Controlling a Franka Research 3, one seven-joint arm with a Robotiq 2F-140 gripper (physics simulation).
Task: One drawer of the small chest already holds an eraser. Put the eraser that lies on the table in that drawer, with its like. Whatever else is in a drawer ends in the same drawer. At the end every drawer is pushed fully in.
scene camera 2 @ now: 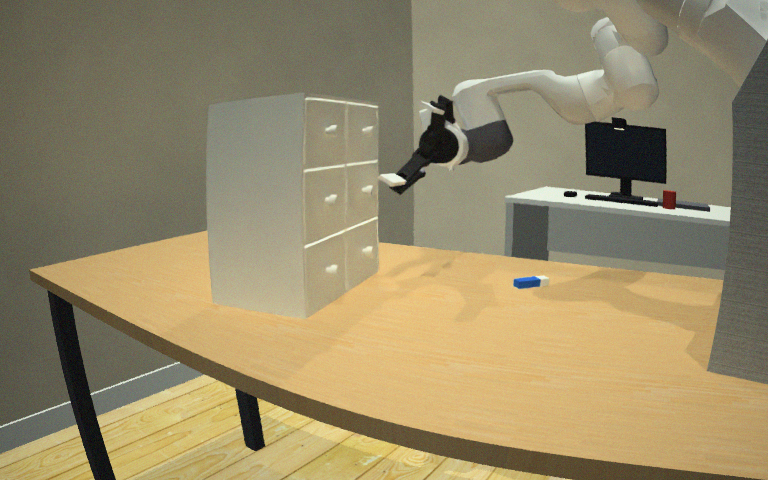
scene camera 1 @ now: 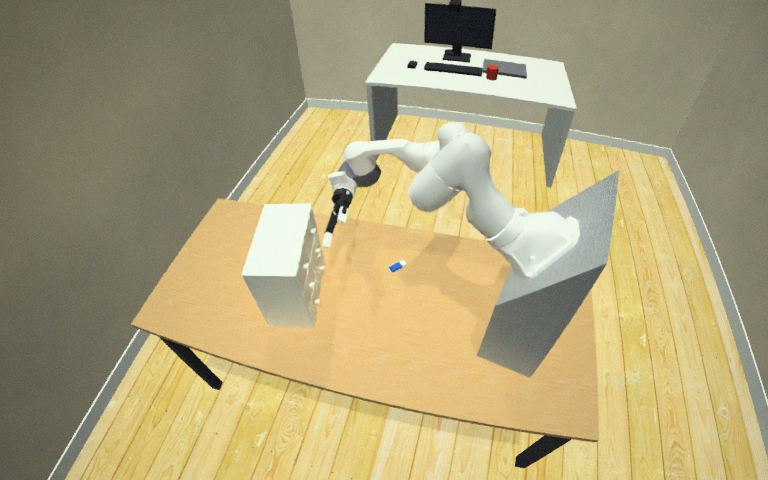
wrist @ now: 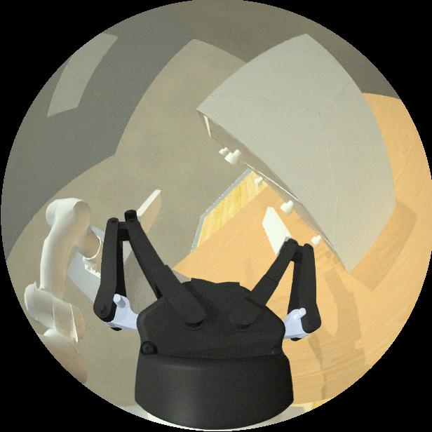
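Note:
The white small chest stands on the table, its drawers in two columns of three rows, each with a pale knob. The drawer fronts look flush in the second scene view; their contents are hidden. The eraser, blue with a white end, lies on the table in front of the chest, apart from it; it does not show in the wrist view. My gripper is open and empty. It is raised above the table, tilted, just in front of the chest's far upper part.
The wooden table carries the chest and the tall grey block that bears my arm's base. A white desk with a monitor and a red cup stands beyond the table.

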